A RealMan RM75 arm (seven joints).
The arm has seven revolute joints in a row. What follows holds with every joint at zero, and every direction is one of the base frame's. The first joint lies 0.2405 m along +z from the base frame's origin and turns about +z. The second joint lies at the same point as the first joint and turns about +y. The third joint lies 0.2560 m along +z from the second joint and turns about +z. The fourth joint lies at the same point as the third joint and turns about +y. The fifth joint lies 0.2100 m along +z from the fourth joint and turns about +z. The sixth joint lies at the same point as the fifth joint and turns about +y. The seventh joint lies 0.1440 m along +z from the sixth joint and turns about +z. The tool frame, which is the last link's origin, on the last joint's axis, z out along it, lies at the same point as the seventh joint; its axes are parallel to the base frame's.
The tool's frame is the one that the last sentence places.
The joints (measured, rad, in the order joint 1, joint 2, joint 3, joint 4, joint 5, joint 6, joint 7), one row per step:
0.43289, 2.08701, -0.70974, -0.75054, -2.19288, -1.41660, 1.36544
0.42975, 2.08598, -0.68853, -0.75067, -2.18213, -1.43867, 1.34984
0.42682, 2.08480, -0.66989, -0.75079, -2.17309, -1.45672, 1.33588
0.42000, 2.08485, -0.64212, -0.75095, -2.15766, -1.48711, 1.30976
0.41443, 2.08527, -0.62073, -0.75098, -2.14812, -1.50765, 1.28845
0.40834, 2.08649, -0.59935, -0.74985, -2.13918, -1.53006, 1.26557
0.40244, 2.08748, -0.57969, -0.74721, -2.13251, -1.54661, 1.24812
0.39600, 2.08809, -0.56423, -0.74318, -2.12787, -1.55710, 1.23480
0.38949, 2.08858, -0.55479, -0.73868, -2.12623, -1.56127, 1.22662
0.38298, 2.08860, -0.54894, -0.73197, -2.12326, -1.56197, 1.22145
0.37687, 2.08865, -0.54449, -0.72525, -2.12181, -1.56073, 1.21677
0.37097, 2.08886, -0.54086, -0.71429, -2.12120, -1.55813, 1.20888
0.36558, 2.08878, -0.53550, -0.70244, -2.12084, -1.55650, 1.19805
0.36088, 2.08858, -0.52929, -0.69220, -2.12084, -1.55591, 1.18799
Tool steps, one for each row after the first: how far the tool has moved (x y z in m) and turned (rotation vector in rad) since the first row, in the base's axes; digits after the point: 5 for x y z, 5 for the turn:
-0.00059, -0.00163, 0.00307, 0.00946, 0.02132, 0.00935
-0.00084, -0.00300, 0.00596, 0.01929, 0.03840, 0.01757
-0.00137, -0.00621, 0.00964, 0.03392, 0.06636, 0.03439
-0.00125, -0.00875, 0.01233, 0.04676, 0.08396, 0.04722
-0.00122, -0.01191, 0.01445, 0.05816, 0.10266, 0.06135
-0.00047, -0.01481, 0.01618, 0.06972, 0.11842, 0.06842
0.00105, -0.01767, 0.01727, 0.07961, 0.12993, 0.06980
0.00310, -0.02034, 0.01745, 0.08554, 0.13607, 0.06594
0.00527, -0.02284, 0.01709, 0.09025, 0.14223, 0.05862
0.00752, -0.02520, 0.01646, 0.09384, 0.14602, 0.05081
0.00991, -0.02794, 0.01478, 0.09541, 0.14988, 0.04347
0.01223, -0.03068, 0.01322, 0.09788, 0.15376, 0.03843
0.01427, -0.03314, 0.01208, 0.10086, 0.15746, 0.03430

